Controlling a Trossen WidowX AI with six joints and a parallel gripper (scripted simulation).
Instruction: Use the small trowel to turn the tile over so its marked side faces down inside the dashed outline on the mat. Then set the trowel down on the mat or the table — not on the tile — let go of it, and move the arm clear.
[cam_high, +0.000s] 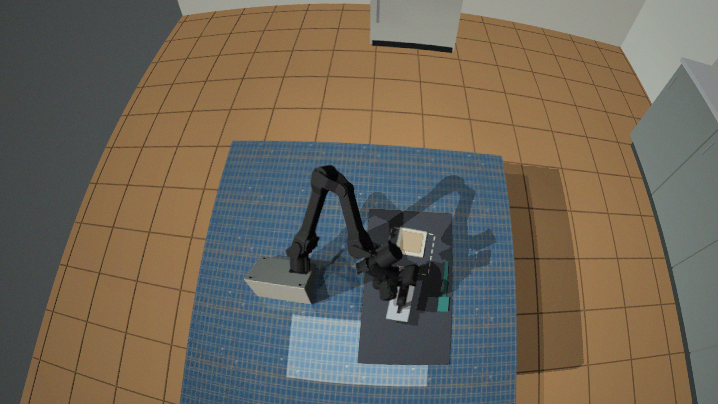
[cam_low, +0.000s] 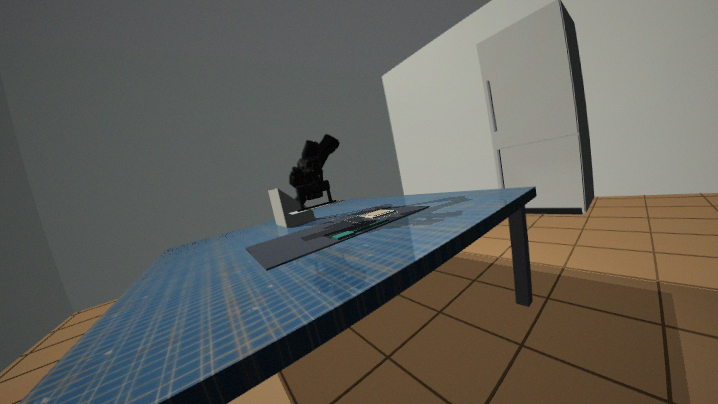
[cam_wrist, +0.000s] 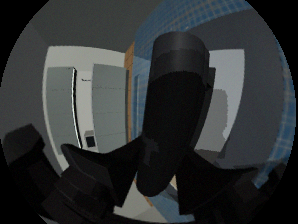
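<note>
The teal trowel is 14 cm below my gripper tip, 14 cm ahead of it and 3 cm to the left of it. From my gripper tip the other things lie so: white tile 23 cm to the left, 14 cm below.
</note>
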